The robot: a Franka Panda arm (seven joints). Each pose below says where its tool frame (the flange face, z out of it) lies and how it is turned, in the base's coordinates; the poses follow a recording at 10 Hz.
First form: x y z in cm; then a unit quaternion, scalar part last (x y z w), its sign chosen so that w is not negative.
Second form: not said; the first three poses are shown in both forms.
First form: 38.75 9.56 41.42 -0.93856 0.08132 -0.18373 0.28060
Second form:
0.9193 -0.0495 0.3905 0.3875
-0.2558 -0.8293 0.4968 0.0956
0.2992 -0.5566 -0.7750 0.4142
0 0 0 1

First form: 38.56 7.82 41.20 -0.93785 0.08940 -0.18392 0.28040
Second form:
0.9164 -0.0645 0.3951 0.3856
-0.2708 -0.8268 0.4931 0.0782
0.2948 -0.5588 -0.7751 0.4120
0 0 0 1

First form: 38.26 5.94 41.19 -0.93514 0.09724 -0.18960 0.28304
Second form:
0.9092 -0.0745 0.4096 0.3826
-0.2892 -0.8209 0.4925 0.0594
0.2996 -0.5662 -0.7679 0.4119
0 0 0 1

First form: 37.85 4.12 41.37 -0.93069 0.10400 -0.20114 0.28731
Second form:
0.8975 -0.0780 0.4342 0.3785
-0.3092 -0.8133 0.4930 0.0412
0.3146 -0.5766 -0.7540 0.4137
0 0 0 1

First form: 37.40 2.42 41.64 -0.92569 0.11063 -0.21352 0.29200
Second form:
0.8843 -0.0801 0.4599 0.3740
-0.3295 -0.8050 0.4934 0.0242
0.3307 -0.5878 -0.7383 0.4164
0 0 0 1

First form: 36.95 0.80 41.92 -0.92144 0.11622 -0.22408 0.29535
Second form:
0.8726 -0.0818 0.4816 0.3695
-0.3465 -0.7985 0.4922 0.0080
0.3443 -0.5964 -0.7251 0.4192
0 0 0 1

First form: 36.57 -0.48 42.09 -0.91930 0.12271 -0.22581 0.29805
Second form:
0.8679 -0.0910 0.4883 0.3657
-0.3602 -0.7922 0.4926 -0.0048
0.3420 -0.6034 -0.7204 0.4209
0 0 0 1

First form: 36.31 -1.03 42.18 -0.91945 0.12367 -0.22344 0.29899
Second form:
0.8696 -0.0938 0.4848 0.3631
-0.3610 -0.7906 0.4945 -0.0103
0.3369 -0.6051 -0.7214 0.4218
0 0 0 1

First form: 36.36 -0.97 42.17 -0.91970 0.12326 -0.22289 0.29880
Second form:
0.8703 -0.0935 0.4836 0.3636
-0.3599 -0.7911 0.4947 -0.0097
0.3363 -0.6046 -0.7221 0.4217
0 0 0 1

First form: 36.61 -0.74 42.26 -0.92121 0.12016 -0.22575 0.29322
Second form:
0.8692 -0.0890 0.4864 0.3661
-0.3538 -0.7992 0.4860 -0.0074
0.3455 -0.5945 -0.7261 0.4226
0 0 0 1

